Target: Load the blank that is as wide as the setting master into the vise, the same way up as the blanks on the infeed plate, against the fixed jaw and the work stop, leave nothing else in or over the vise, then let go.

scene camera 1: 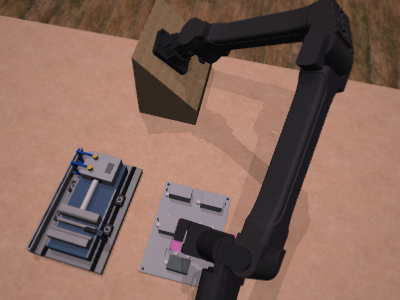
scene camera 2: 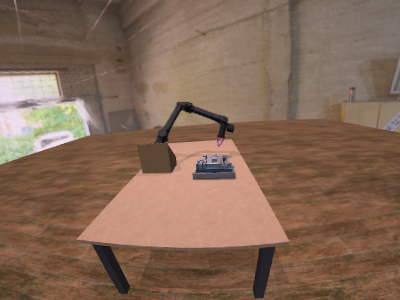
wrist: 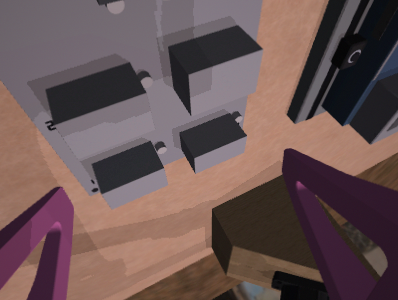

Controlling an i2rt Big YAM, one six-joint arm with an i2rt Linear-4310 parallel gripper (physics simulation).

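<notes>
The grey infeed plate carries pale blanks beside small round pegs. In the wrist view two wider blanks lie behind two narrower ones. A darker grey block sits near the plate's front. My gripper is open and empty, its magenta fingers spread above the plate. The vise stands left of the plate in scene camera 1, two grey jaw bars across its blue bed. I cannot tell which block is the setting master.
A slanted wooden block stands behind the vise and plate in scene camera 1, with the arm's base on it. Blue rods with yellow tips stick out at the vise's back end. My arm covers the plate's right front.
</notes>
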